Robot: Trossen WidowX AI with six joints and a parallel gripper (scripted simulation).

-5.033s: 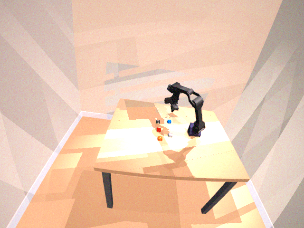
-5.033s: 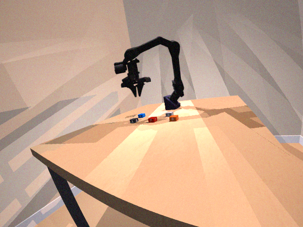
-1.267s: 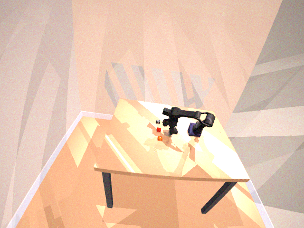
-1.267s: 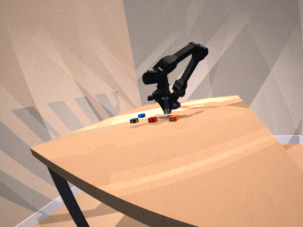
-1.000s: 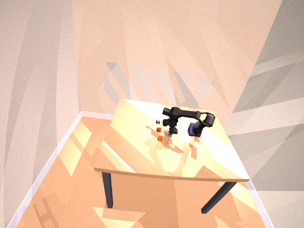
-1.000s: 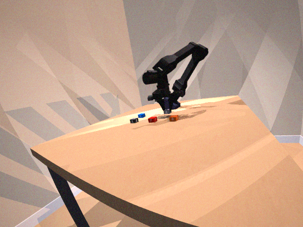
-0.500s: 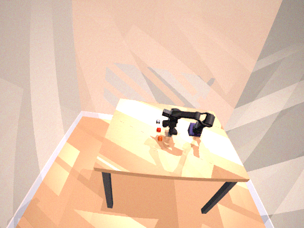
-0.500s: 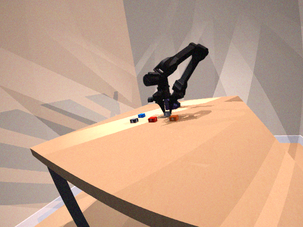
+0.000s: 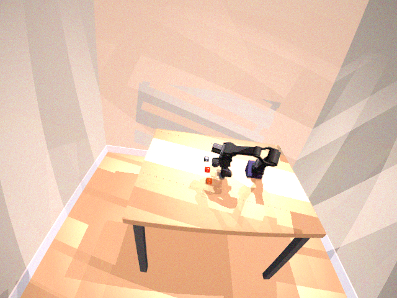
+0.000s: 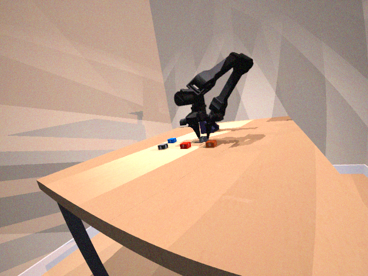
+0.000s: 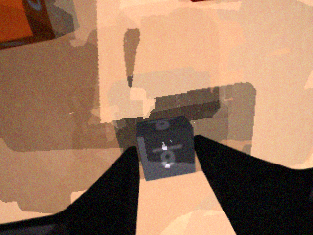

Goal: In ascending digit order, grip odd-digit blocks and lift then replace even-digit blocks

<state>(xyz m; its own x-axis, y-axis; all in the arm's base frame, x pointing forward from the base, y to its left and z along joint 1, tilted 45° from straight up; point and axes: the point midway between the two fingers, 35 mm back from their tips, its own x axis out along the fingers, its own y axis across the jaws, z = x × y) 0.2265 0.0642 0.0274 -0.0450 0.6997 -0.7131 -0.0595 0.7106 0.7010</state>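
The grey block lies right at my gripper tip. Also, from my gripper tip: red block (100 mm ahead, 40 mm to the right); then orange block (80 mm ahead, 70 mm to the left); then blue block (180 mm to the right).
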